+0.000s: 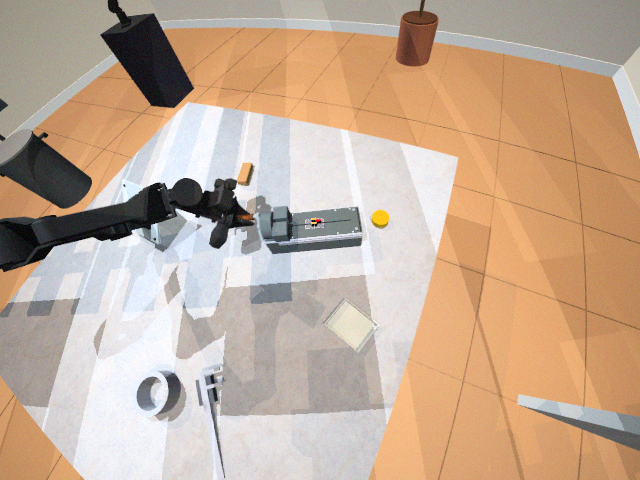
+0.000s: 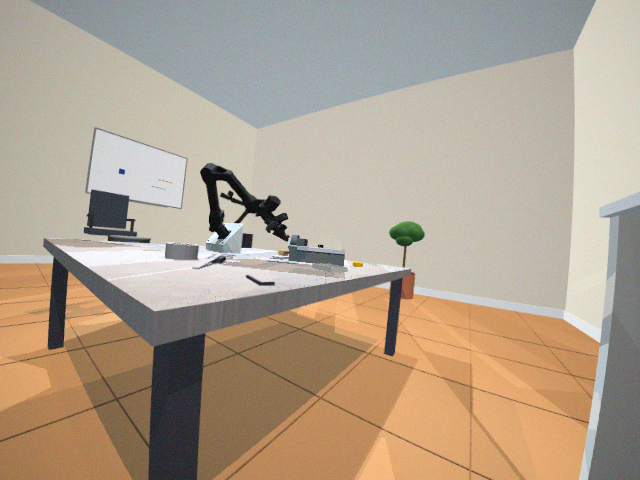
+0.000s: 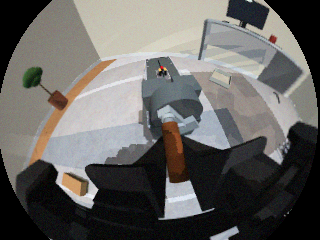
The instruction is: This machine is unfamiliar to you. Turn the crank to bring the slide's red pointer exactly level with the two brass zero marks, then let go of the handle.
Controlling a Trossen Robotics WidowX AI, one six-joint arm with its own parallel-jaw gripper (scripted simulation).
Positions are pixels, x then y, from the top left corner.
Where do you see an orange-brown crank handle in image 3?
173, 145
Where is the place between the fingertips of my gripper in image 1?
253, 221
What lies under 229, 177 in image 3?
My gripper.
